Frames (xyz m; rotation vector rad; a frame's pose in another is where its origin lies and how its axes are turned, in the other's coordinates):
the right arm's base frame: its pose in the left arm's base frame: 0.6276 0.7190 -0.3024 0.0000 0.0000 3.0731
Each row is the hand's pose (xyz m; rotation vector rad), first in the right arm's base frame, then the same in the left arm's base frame.
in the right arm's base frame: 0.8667 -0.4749 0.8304 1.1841 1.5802 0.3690
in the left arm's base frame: -0.2046 1.2521 0.5280 1.8711 -1.5048 -1.5678
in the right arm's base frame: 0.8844 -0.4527 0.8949 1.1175 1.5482 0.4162
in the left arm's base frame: -0.2237 1.2312 0.5925 1.8314 -1.4198 -1.6171
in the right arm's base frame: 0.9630 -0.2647 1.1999 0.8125 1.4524 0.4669
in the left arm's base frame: -0.3150 1.0490 0.8975 1.7674 -1.0697 -1.8502
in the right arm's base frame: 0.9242 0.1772 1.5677 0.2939 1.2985 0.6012
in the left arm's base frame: -0.3066 0.6055 1.2653 1.6021 -0.4208 -2.0537
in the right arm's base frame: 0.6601 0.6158 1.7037 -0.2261 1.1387 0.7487
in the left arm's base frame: -0.0731 0.1498 1.4013 1.3897 0.2268 -2.0571
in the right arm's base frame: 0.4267 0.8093 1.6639 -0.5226 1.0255 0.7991
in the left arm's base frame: 0.1465 -0.0592 1.3615 1.2480 0.5831 -2.0201
